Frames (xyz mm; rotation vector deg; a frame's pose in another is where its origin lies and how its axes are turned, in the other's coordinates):
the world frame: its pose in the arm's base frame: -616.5 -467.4 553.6 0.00 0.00 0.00
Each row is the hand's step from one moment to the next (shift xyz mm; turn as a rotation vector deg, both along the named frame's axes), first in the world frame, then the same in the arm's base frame.
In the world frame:
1: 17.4 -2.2 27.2 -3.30 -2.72 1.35
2: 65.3 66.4 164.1 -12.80 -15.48 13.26
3: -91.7 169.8 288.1 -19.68 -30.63 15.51
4: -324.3 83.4 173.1 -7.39 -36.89 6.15
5: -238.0 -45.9 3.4 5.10 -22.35 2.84
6: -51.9 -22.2 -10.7 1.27 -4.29 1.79
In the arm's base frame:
1: 17.4 -2.2 27.2 -3.30 -2.72 1.35
2: 65.3 66.4 164.1 -12.80 -15.48 13.26
3: -91.7 169.8 288.1 -19.68 -30.63 15.51
4: -324.3 83.4 173.1 -7.39 -36.89 6.15
5: -238.0 -45.9 3.4 5.10 -22.35 2.84
6: -51.9 -22.2 -10.7 1.27 -4.29 1.79

